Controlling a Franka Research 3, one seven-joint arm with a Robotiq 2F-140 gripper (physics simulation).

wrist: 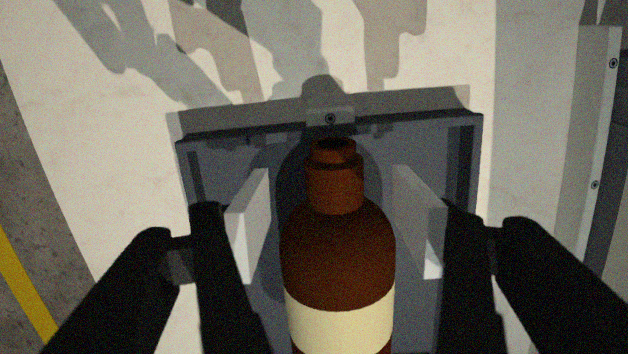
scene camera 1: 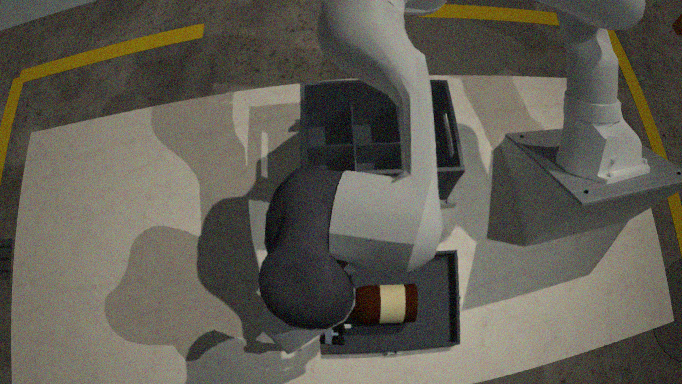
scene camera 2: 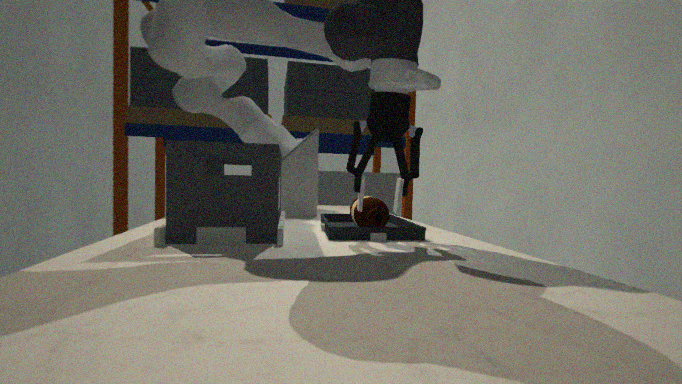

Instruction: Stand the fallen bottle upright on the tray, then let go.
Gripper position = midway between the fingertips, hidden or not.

Observation:
In view: my gripper [scene camera 2: 377, 211] and a brown bottle [scene camera 1: 374, 304].
The brown bottle shows as well in the wrist view [wrist: 337, 248] and in scene camera 2 [scene camera 2: 375, 213]. My gripper also shows in the wrist view [wrist: 330, 192].

